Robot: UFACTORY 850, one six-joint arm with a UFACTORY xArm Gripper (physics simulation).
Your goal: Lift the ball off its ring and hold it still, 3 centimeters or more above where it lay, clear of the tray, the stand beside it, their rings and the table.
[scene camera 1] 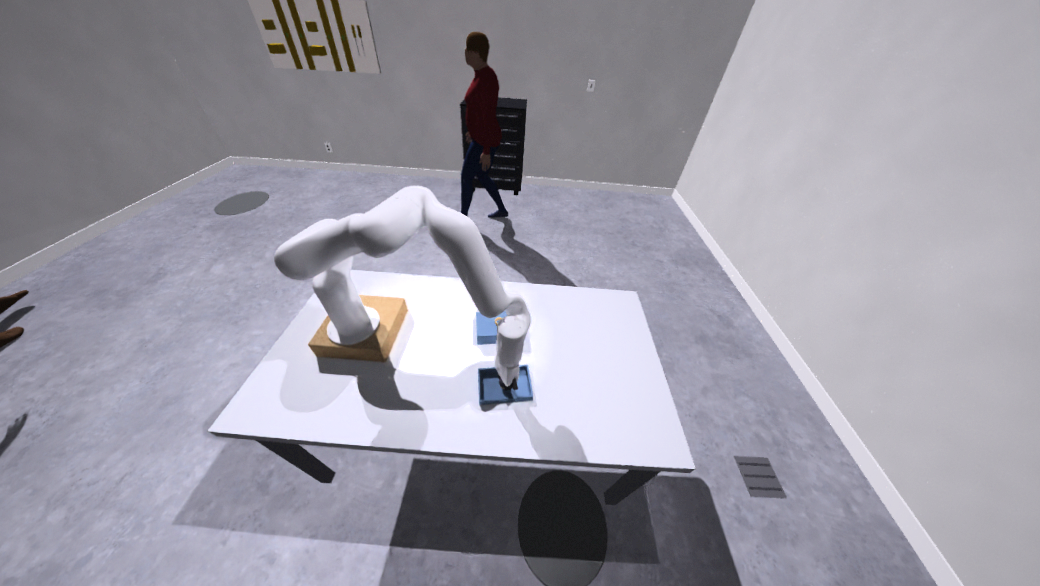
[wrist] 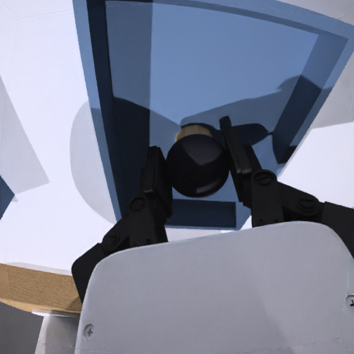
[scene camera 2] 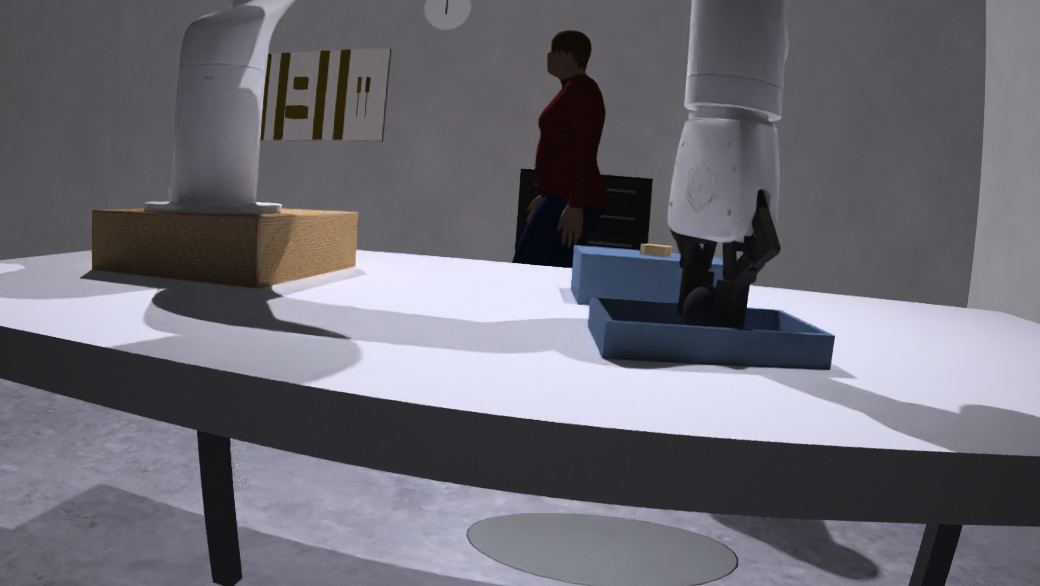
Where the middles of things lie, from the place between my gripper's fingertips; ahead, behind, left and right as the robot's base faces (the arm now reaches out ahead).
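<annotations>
The blue tray (scene camera 2: 626, 329) has my hand 10 mm above it. There's a blue stand (scene camera 2: 653, 273) too, and that's 250 mm to the left of my hand, 70 mm behind it and 10 mm above it. You also have a dark ball (wrist: 197, 165), which is 10 mm above my hand. Going by their middles, the stand is the farthest from my hand of the things named here.
</annotations>
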